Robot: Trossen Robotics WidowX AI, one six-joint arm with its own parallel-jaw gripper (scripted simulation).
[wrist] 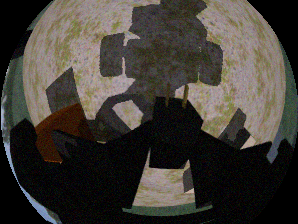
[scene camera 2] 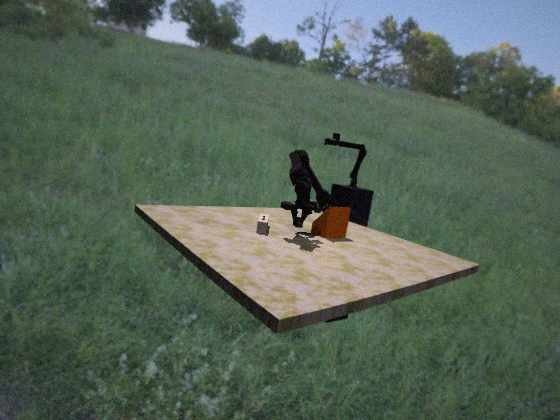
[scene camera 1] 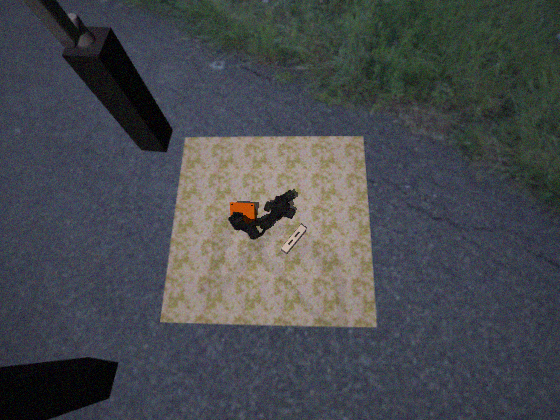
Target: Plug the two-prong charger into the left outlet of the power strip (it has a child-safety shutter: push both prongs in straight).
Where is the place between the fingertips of the gripper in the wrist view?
169,126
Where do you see a dark charger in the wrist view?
At 176,125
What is the gripper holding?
A dark charger.
